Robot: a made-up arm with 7 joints. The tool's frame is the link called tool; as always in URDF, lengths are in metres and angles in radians. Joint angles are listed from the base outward. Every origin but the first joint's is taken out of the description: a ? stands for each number. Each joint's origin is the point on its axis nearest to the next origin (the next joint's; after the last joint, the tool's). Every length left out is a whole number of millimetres.
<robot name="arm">
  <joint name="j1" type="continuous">
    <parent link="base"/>
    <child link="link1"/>
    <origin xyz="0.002 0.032 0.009" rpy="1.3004 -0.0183 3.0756"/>
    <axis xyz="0 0 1"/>
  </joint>
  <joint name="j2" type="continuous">
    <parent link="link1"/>
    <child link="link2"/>
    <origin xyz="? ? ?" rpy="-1.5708 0 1.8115"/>
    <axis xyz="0 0 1"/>
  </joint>
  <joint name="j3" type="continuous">
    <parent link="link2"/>
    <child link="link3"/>
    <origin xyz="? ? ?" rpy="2.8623 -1.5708 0"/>
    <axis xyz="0 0 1"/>
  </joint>
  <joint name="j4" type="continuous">
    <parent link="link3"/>
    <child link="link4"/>
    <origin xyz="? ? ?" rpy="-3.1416 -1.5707 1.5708"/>
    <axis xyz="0 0 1"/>
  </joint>
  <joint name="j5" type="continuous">
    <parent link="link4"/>
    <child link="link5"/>
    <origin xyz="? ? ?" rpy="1.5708 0 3.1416"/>
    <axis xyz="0 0 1"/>
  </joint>
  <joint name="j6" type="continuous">
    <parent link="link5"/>
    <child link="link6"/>
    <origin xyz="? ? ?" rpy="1.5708 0 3.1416"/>
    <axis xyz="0 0 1"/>
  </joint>
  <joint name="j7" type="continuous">
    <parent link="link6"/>
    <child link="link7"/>
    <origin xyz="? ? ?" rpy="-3.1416 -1.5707 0"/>
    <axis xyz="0 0 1"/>
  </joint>
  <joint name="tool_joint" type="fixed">
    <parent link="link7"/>
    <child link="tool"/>
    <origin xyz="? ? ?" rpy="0 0 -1.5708"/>
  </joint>
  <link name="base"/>
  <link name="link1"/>
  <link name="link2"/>
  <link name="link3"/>
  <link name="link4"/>
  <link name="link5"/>
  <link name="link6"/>
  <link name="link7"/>
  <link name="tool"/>
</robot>
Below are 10 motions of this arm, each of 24 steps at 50 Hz.
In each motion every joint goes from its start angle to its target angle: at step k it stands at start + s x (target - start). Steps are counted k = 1, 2, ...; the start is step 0. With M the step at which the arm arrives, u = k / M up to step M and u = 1 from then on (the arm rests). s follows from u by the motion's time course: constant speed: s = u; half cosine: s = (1 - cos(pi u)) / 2; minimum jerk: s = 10 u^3 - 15 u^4 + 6 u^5.
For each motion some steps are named. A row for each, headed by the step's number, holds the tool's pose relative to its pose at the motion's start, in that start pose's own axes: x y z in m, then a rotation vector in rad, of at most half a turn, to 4 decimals.
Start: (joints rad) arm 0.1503 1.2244 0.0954 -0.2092 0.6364 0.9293 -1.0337
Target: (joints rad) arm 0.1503 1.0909 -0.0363 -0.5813 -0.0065 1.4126 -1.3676
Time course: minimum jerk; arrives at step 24
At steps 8, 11, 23, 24:
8: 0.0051 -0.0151 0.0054 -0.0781 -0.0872 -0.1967
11: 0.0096 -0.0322 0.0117 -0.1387 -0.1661 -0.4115
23: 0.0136 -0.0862 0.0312 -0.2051 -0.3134 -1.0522
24: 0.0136 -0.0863 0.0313 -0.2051 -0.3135 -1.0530

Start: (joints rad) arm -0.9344 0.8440 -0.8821 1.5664 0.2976 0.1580 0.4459
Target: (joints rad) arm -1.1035 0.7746 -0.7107 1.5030 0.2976 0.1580 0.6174
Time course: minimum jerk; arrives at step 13
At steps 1, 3, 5, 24:
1: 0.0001 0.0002 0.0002 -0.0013 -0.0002 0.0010
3: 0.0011 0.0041 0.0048 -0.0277 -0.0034 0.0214
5: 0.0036 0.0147 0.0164 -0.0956 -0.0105 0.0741
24: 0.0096 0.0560 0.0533 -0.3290 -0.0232 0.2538

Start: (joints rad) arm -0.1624 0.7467 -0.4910 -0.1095 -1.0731 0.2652 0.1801
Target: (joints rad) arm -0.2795 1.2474 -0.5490 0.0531 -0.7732 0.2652 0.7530
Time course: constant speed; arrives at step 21
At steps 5, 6, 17, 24:
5: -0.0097 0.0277 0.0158 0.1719 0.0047 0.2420
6: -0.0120 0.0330 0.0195 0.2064 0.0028 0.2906
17: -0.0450 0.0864 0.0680 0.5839 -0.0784 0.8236
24: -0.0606 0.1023 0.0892 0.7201 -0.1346 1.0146

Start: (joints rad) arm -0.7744 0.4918 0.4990 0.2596 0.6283 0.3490 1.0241
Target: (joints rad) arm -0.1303 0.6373 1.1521 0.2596 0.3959 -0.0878 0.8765
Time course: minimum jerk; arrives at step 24
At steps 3, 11, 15, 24:
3: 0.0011 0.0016 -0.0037 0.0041 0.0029 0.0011
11: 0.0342 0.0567 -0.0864 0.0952 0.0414 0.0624
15: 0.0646 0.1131 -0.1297 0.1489 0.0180 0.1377
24: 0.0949 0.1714 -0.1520 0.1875 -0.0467 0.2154

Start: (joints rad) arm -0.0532 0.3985 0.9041 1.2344 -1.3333 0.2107 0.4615
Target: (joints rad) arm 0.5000 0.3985 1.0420 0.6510 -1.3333 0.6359 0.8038
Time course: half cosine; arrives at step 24
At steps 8, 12, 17, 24:
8: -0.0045 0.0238 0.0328 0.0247 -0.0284 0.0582
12: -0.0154 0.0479 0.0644 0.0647 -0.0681 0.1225
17: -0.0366 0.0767 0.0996 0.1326 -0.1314 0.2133
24: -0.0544 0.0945 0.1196 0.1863 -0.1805 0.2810

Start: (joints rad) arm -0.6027 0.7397 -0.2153 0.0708 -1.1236 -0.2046 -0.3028
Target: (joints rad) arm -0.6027 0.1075 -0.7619 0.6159 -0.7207 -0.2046 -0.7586
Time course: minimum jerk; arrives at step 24
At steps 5, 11, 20, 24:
5: -0.0001 -0.0038 -0.0175 -0.0229 0.0409 -0.0215
11: -0.0021 -0.0440 -0.1085 -0.1561 0.2666 -0.1996
20: -0.0105 -0.1521 -0.2102 -0.3517 0.5663 -0.6441
24: -0.0113 -0.1604 -0.2148 -0.3629 0.5831 -0.6795

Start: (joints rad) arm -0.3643 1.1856 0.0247 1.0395 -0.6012 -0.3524 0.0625
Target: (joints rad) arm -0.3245 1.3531 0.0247 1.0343 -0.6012 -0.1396 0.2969
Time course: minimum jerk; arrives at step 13
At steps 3, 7, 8, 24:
3: 0.0007 0.0043 0.0012 0.0131 0.0119 0.0257
7: 0.0041 0.0291 0.0093 0.0914 0.0755 0.1774
8: 0.0048 0.0359 0.0120 0.1141 0.0918 0.2210
24: 0.0058 0.0504 0.0182 0.1635 0.1239 0.3148

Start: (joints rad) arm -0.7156 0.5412 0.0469 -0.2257 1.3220 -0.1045 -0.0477
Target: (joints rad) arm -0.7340 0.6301 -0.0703 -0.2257 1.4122 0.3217 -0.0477
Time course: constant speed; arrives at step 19
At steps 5, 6, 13, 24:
5: 0.0011 0.0007 -0.0069 0.0358 0.0796 -0.0047
6: 0.0012 0.0009 -0.0083 0.0431 0.0956 -0.0051
13: 0.0015 0.0028 -0.0178 0.0943 0.2072 -0.0026
24: 0.0008 0.0053 -0.0258 0.1383 0.3028 0.0066

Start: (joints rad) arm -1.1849 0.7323 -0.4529 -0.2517 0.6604 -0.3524 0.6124
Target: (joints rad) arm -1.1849 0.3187 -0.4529 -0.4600 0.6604 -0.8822 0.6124
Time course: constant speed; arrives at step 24
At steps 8, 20, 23, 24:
8: 0.0148 -0.0117 0.0369 -0.1986 -0.1747 0.1481
20: 0.0317 -0.0147 0.0894 -0.4392 -0.4578 0.4001
23: 0.0346 -0.0134 0.1015 -0.4874 -0.5321 0.4678
24: 0.0355 -0.0129 0.1054 -0.5023 -0.5571 0.4907

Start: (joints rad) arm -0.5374 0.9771 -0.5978 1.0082 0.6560 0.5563 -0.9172
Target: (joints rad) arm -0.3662 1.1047 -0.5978 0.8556 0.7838 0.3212 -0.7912
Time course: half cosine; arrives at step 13
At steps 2, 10, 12, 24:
2: 0.0008 -0.0006 -0.0013 0.0185 0.0020 0.0123
10: 0.0099 -0.0121 -0.0183 0.2980 0.0199 0.1668
12: 0.0108 -0.0141 -0.0205 0.3382 0.0204 0.1845
24: 0.0109 -0.0144 -0.0208 0.3435 0.0204 0.1868

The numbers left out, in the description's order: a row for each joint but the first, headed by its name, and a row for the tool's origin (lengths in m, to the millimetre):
j2: 0.003 -0.012 0
j3: -0.226 0.058 0
j4: 0.024 0.001 0
j5: -0.007 0.104 0
j6: 0 0 0
j7: 0 0.073 0
tool: 0 0 0

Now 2 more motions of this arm.
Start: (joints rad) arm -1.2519 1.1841 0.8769 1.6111 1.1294 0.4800 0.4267
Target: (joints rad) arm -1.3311 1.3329 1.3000 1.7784 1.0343 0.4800 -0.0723
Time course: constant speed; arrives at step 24
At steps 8, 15, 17, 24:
8: 0.0013 0.0057 -0.0034 -0.1590 0.0646 -0.2586
15: 0.0009 0.0105 -0.0040 -0.3098 0.0876 -0.4863
17: 0.0005 0.0120 -0.0038 -0.3543 0.0883 -0.5513
24: -0.0014 0.0176 -0.0016 -0.5134 0.0689 -0.7778

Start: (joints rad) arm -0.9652 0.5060 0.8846 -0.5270 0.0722 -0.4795 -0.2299
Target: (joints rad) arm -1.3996 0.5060 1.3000 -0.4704 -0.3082 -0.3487 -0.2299
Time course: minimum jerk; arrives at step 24
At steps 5, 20, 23, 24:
5: 0.0024 0.0038 -0.0019 -0.0044 -0.0037 0.0477
20: 0.0110 0.0505 -0.0201 -0.1402 -0.1222 0.7158
23: 0.0105 0.0518 -0.0207 -0.1478 -0.1294 0.7414
24: 0.0105 0.0518 -0.0207 -0.1479 -0.1296 0.7419

